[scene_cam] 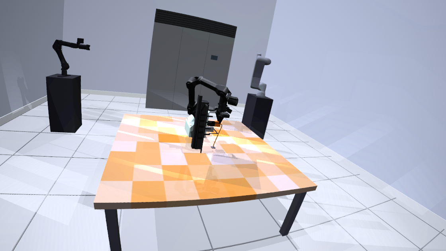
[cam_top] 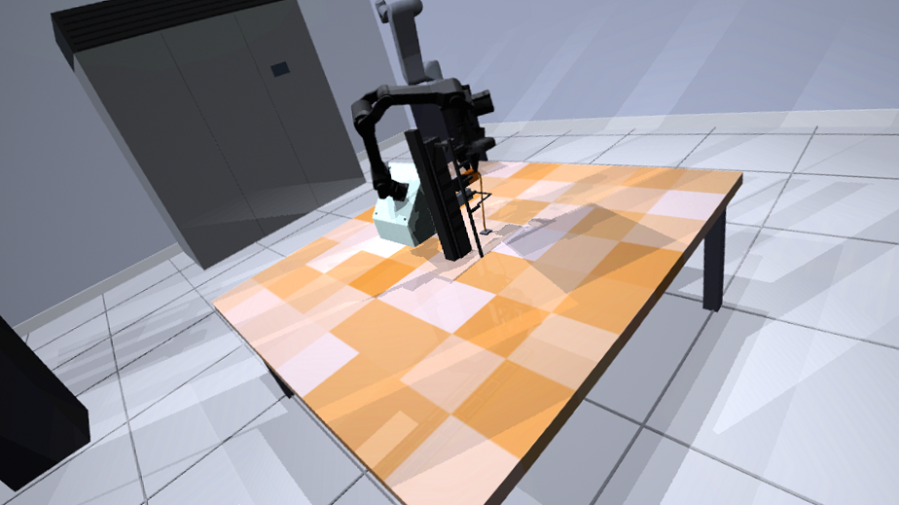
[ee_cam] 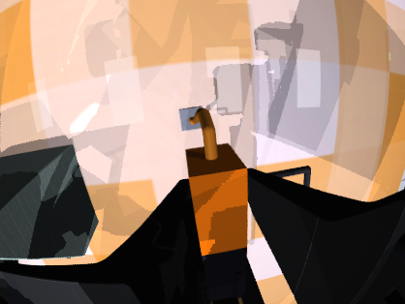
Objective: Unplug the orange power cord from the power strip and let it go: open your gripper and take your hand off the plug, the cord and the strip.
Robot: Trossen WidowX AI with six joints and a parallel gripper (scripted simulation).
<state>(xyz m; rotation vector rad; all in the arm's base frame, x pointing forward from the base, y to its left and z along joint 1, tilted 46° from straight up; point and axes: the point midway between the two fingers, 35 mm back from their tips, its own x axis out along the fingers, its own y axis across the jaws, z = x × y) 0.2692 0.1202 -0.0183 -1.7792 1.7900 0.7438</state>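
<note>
My gripper tip is now 30 mm to the left of the orange plug.
</note>
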